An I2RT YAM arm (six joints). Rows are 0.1 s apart.
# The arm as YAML. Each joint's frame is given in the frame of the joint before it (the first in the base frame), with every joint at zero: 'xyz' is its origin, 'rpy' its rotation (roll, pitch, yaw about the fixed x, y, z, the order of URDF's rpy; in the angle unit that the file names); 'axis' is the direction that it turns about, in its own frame. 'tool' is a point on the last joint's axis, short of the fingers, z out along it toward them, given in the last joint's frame.
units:
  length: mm
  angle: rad
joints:
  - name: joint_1
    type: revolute
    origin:
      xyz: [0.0, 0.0, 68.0]
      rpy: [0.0, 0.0, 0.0]
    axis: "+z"
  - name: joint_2
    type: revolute
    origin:
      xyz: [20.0, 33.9, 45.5]
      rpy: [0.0, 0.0, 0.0]
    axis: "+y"
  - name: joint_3
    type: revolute
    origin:
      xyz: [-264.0, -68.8, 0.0]
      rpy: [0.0, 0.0, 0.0]
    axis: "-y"
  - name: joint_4
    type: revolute
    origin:
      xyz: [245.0, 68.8, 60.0]
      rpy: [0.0, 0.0, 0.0]
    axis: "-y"
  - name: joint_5
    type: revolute
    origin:
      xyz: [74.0, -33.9, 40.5]
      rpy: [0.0, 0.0, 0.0]
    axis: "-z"
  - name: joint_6
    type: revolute
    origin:
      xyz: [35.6, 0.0, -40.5]
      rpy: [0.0, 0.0, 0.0]
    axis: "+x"
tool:
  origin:
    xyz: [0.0, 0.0, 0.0]
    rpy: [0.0, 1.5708, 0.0]
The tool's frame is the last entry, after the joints.
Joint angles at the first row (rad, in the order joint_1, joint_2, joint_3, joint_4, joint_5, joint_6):
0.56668 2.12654 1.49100 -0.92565 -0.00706 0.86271
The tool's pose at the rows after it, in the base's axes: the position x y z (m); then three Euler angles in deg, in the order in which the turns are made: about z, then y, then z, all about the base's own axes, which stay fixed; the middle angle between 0 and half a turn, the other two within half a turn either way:
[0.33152 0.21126 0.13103 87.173 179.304 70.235]
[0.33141 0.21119 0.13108 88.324 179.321 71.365]
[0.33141 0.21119 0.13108 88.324 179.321 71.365]
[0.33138 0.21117 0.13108 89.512 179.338 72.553]
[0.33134 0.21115 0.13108 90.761 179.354 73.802]
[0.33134 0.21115 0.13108 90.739 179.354 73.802]
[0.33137 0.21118 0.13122 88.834 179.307 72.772]
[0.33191 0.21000 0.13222 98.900 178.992 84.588]
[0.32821 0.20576 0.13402 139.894 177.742 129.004]
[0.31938 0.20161 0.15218 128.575 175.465 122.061]
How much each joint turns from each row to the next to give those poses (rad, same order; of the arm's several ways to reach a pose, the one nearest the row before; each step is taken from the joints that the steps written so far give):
0.00000 -0.00001 -0.00001 -0.00001 -0.00038 -0.00037
0.00000 -0.00039 -0.00040 -0.00036 0.00000 0.00037
0.00000 0.00000 0.00000 0.00000 0.00000 0.00000
0.00000 0.00002 0.00003 -0.00040 0.00000 0.00000
0.00001 -0.00002 -0.00002 -0.00037 0.00000 0.00001
0.00000 0.00000 0.00000 0.00000 0.00000 -0.00039
-0.00001 -0.00035 0.00004 0.00037 -0.00038 -0.01528
-0.00382 -0.00268 -0.00001 -0.00115 -0.00610 -0.03433
-0.00648 -0.01564 -0.01717 -0.01410 -0.02518 -0.06637
-0.00075 -0.06142 -0.01793 -0.03892 -0.04005 -0.07704

